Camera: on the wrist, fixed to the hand. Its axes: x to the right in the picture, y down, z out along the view.
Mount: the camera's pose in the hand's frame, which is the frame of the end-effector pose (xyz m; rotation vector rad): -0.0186 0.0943 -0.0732 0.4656 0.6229 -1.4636
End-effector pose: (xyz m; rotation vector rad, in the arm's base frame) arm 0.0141 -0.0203 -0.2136 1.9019 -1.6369 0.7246
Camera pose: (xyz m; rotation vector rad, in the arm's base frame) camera -0.0860 0.0312 -0.1697 2.1741 0.4524 0.8466
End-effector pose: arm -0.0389 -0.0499 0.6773 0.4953 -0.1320 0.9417
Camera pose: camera -0.1330 0.0160 0.6398 0.5369 0.9341 -0.3760
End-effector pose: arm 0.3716 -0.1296 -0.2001 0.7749 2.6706 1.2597
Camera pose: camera 0.4051 -0.1395 -0.0844 -1.5748 2.6746 0.4356
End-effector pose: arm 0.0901 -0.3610 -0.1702 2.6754 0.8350 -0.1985
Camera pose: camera 0.1315 -0.4181 -0.0721 -1.3836 -2.3382 -0.1247
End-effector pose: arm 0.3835 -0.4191 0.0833 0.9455 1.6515 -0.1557
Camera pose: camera 0.3889 -0.3246 0.1583 -0.1453 2.6703 -1.3716
